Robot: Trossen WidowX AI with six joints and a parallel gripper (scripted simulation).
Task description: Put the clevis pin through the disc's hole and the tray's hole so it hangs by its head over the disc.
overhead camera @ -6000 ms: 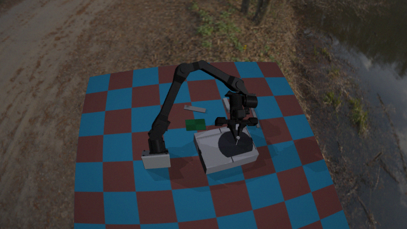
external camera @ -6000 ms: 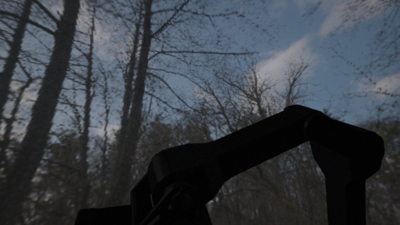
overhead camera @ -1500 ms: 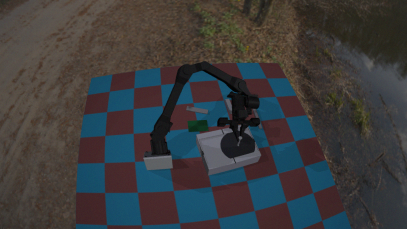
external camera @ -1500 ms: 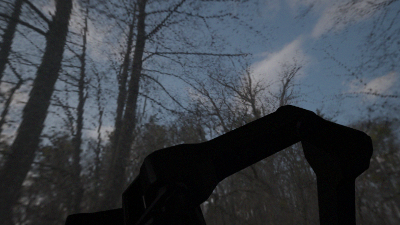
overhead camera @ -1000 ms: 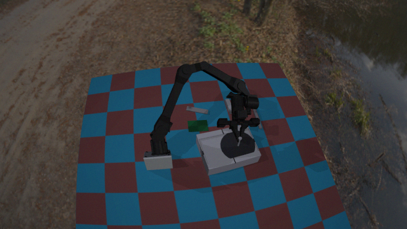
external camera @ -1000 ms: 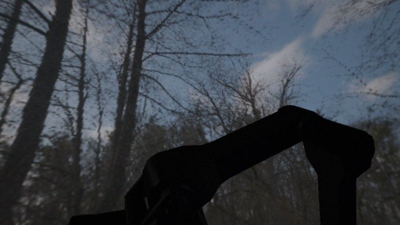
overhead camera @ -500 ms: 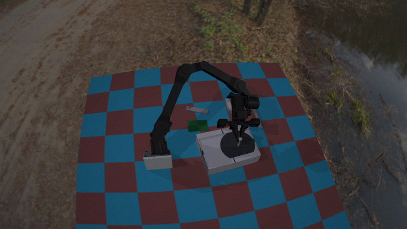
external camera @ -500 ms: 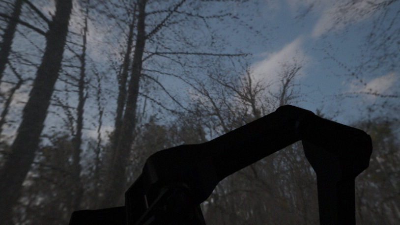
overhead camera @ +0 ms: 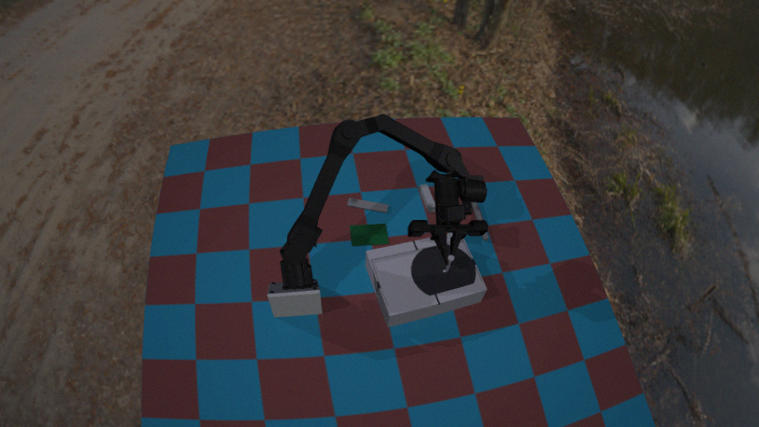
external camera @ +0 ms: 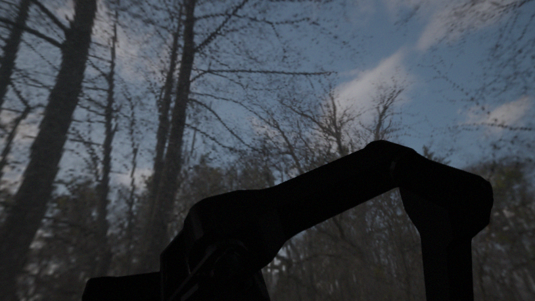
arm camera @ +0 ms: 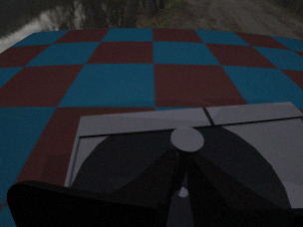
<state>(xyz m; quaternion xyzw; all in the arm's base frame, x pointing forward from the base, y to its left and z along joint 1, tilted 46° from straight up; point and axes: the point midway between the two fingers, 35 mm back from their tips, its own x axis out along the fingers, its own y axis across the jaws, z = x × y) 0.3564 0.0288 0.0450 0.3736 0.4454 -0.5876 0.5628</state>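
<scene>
My gripper tip is now 1 cm past the dark round disc, 1 cm to the right of it and 4 cm above it. The rest, counted from my gripper tip: steel tray (5 cm behind, 1 cm to the left, 5 cm below); flat green piece (17 cm behind, 17 cm to the left, 9 cm below); steel clevis pin (1 cm to the left, 1 cm below).
</scene>
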